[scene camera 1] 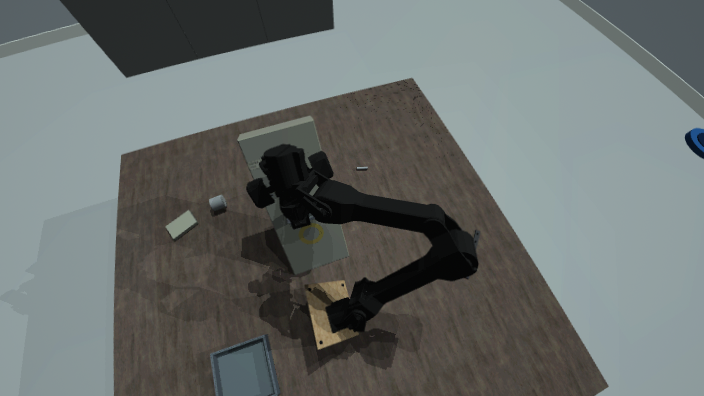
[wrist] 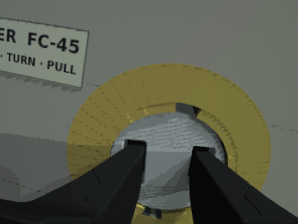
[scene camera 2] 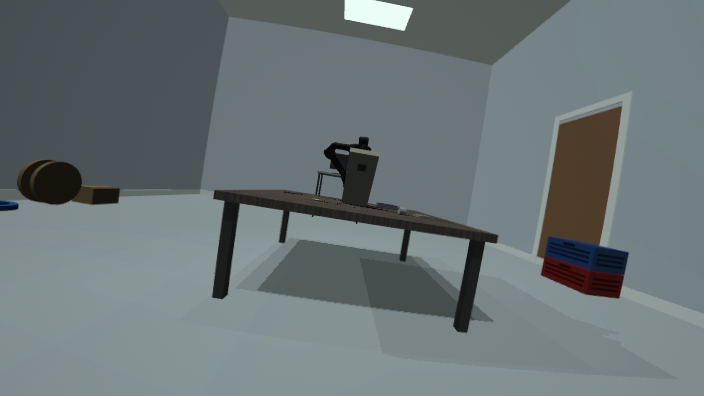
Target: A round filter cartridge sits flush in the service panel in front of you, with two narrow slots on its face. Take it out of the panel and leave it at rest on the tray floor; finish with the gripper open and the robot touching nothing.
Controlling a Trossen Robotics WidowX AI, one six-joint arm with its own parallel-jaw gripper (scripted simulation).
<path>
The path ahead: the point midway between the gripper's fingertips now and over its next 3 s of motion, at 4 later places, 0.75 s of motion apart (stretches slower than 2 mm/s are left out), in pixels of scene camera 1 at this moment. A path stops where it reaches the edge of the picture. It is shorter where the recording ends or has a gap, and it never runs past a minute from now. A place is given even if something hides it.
My gripper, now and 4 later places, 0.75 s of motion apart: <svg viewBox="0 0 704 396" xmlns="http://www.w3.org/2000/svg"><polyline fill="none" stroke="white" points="288,167 289,166 289,179 297,200 296,198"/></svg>
</path>
